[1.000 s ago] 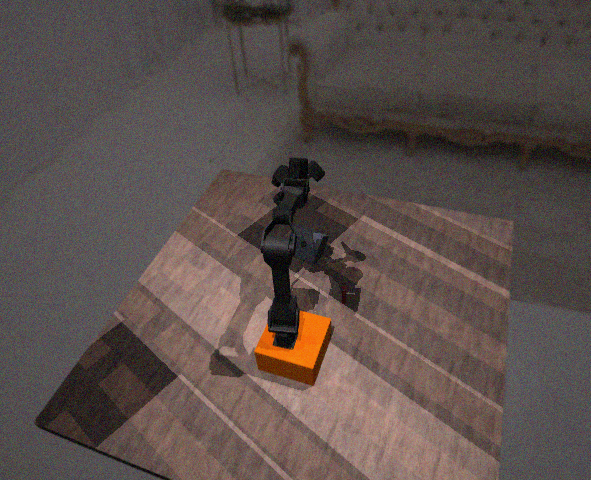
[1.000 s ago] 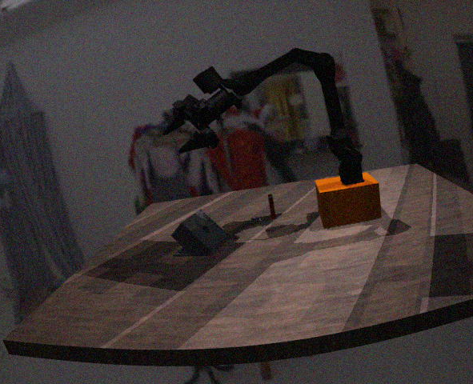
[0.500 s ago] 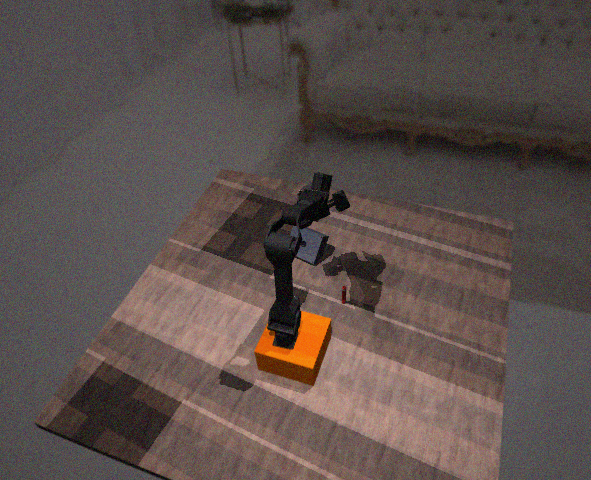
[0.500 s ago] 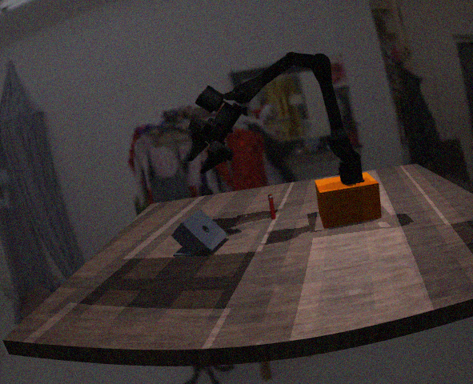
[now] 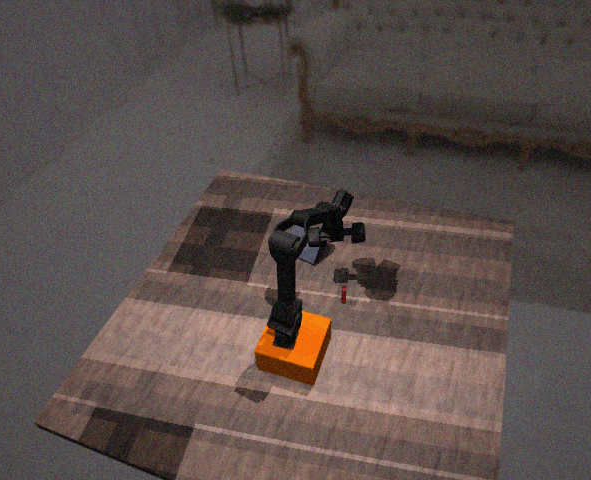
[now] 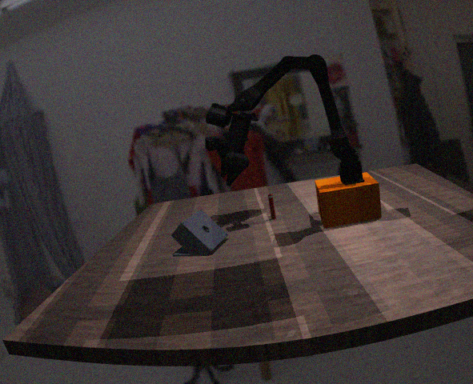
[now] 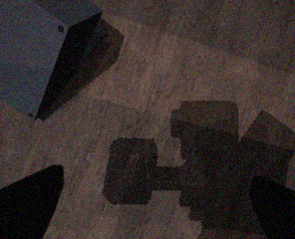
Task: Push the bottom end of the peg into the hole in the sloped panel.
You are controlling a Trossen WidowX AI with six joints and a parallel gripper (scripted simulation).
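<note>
Right now my gripper tip is 13 cm past the red peg, 10 cm above it and 4 cm to the left of it. Round my gripper tip: grey-blue sloped panel (14 cm to the left, 12 cm below, 8 cm ahead).
</note>
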